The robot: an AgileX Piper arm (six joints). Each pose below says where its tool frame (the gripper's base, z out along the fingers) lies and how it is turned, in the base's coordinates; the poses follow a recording.
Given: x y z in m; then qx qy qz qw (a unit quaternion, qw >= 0).
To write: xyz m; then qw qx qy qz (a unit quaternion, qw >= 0). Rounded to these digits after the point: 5 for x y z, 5 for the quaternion.
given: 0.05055, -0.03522, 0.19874, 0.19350, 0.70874, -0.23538, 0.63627
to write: 0.05055, -0.03522, 0.19874, 0.63627, 0.19350, 0.70874, -0.23538
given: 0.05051, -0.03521, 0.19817, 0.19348, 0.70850, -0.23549, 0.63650
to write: 0.05051, -0.03521, 0.19817, 0.63650, 0.19348, 0.70850, -0.23549
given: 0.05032, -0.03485, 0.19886, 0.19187, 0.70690, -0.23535, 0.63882
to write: 0.05032, -0.03485, 0.19886, 0.63882, 0.19187, 0.70690, -0.23535
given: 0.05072, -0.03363, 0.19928, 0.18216, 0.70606, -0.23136, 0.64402
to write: 0.05072, -0.03363, 0.19928, 0.64402, 0.18216, 0.70606, -0.23136
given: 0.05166, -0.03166, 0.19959, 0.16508, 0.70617, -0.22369, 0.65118
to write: 0.05166, -0.03166, 0.19959, 0.65118, 0.16508, 0.70617, -0.22369
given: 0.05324, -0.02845, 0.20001, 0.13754, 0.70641, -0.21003, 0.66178
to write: 0.05324, -0.02845, 0.20001, 0.66178, 0.13754, 0.70641, -0.21003
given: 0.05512, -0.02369, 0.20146, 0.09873, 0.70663, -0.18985, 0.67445
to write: 0.05512, -0.02369, 0.20146, 0.67445, 0.09873, 0.70663, -0.18985
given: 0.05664, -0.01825, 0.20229, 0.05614, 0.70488, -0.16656, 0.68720
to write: 0.05664, -0.01825, 0.20229, 0.68720, 0.05614, 0.70488, -0.16656
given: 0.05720, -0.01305, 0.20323, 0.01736, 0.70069, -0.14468, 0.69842
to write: 0.05720, -0.01305, 0.20323, 0.69842, 0.01736, 0.70069, -0.14468
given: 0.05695, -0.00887, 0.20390, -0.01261, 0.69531, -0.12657, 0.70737
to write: 0.05695, -0.00887, 0.20390, 0.70737, -0.01261, 0.69531, -0.12657
